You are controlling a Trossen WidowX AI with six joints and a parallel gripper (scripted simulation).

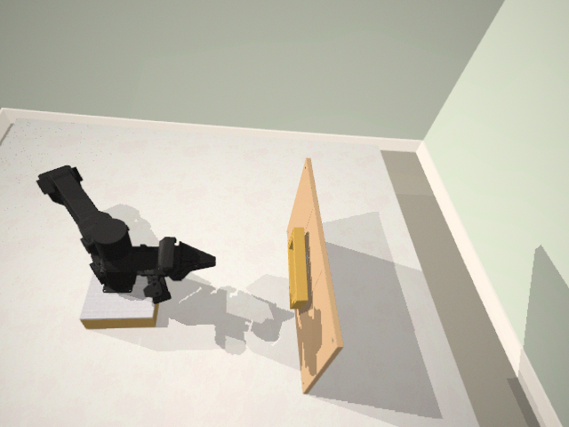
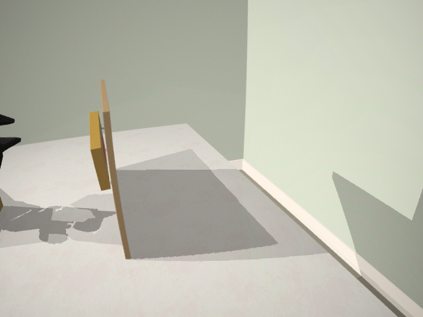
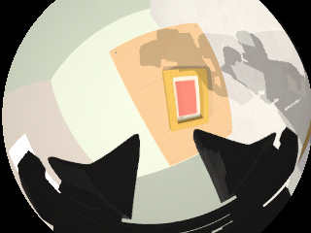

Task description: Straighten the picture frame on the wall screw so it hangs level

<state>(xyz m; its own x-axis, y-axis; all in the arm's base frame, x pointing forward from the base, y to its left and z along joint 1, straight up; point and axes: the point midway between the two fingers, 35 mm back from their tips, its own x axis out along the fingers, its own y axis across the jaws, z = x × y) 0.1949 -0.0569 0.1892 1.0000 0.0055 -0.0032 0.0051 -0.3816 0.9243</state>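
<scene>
The yellow picture frame lies 200 mm ahead of my gripper tip, 40 mm to the left of it and 80 mm below it. The rest, counted from my gripper tip: wall board 210 mm ahead, 40 mm to the left, 90 mm below.
</scene>
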